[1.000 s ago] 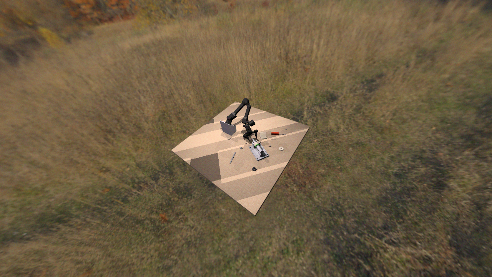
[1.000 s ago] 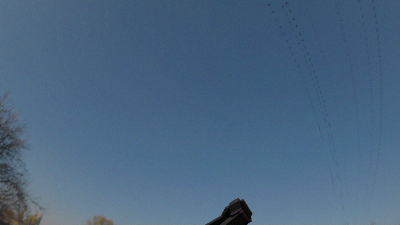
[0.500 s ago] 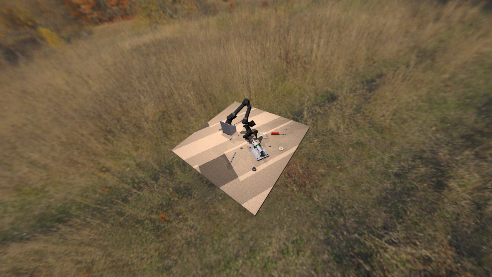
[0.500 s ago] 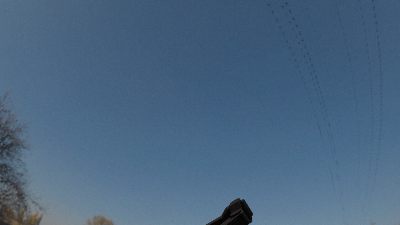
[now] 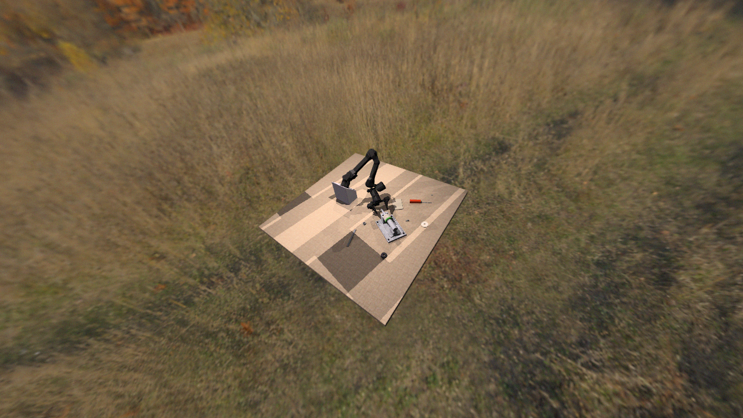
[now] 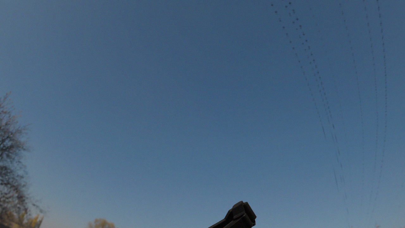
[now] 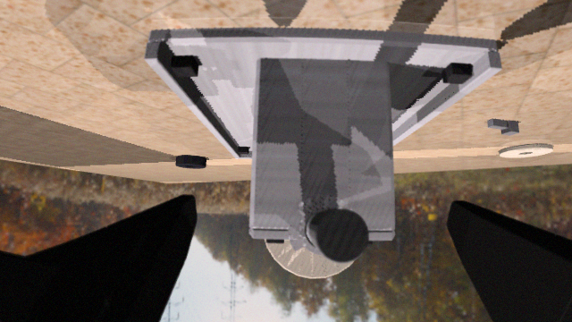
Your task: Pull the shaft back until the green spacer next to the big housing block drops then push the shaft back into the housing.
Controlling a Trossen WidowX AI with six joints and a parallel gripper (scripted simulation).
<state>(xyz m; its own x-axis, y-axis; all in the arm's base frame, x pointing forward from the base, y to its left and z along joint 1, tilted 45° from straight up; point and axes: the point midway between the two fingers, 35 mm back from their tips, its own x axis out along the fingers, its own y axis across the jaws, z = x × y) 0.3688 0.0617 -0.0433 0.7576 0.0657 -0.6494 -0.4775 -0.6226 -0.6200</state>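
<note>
The shaft lies 50 mm ahead of my gripper tip, 20 mm to the right of it and 10 mm above it. Also, from my gripper tip: black ring (210 mm ahead, 280 mm to the right, 70 mm below); green spacer (90 mm ahead, 50 mm to the right, 10 mm above).
</note>
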